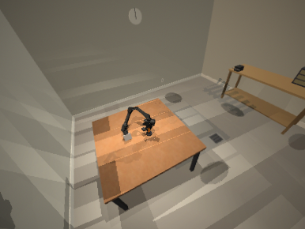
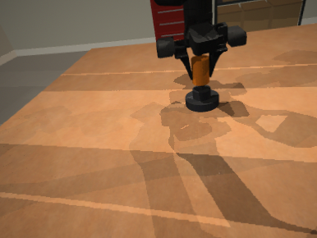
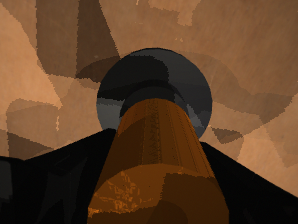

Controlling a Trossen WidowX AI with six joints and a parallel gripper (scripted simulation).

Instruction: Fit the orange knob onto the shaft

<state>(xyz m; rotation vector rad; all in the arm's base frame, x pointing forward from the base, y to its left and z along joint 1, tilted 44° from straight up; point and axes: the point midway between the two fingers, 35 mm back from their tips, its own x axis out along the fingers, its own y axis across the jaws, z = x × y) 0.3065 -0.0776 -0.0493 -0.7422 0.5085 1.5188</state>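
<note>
Now: the orange knob 20 mm above my gripper tip. The rest, counted from my gripper tip: dark round pedestal: 40 mm below.
</note>
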